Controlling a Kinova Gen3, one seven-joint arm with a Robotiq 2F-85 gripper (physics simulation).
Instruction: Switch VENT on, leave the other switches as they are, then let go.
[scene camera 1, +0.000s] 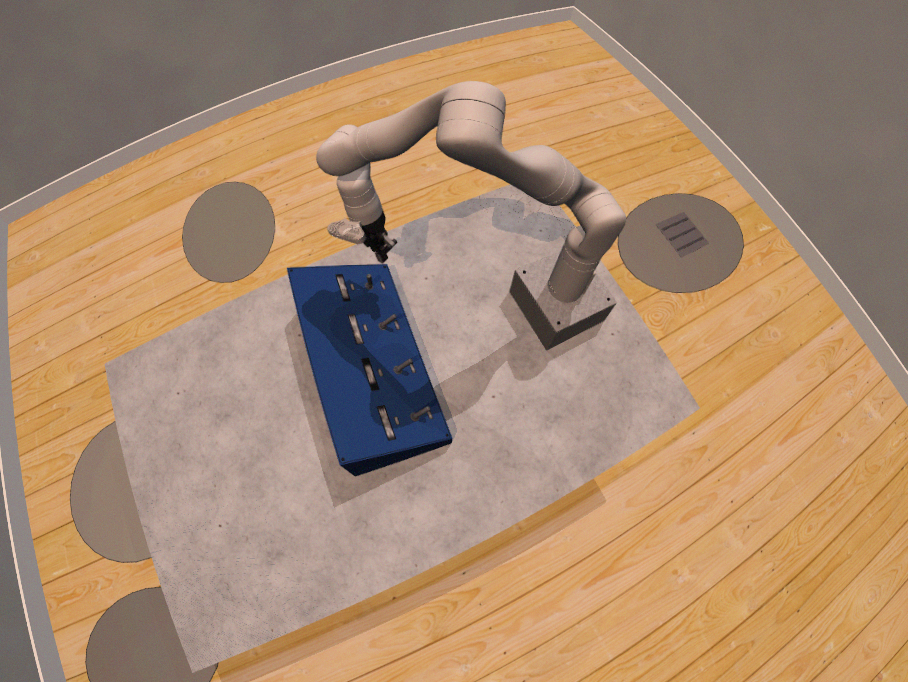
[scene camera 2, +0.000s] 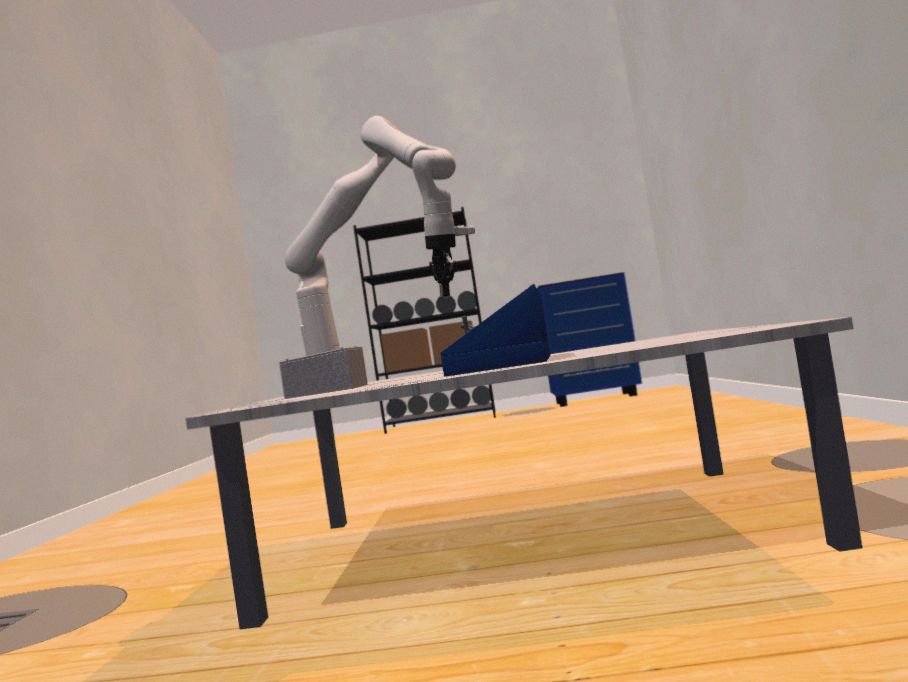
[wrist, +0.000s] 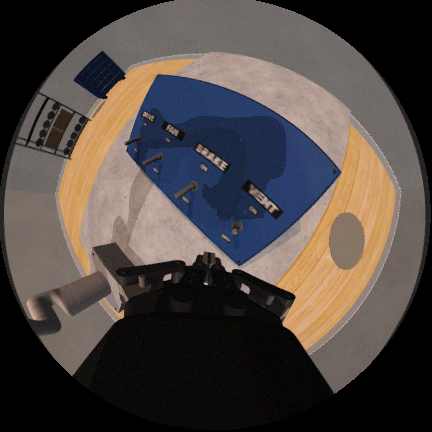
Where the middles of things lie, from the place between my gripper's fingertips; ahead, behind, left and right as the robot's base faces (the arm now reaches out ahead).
My hand is 18 cm to the right of the blue sloped switch panel (scene camera 1: 369, 405), 11 cm short of it and 11 cm above it.
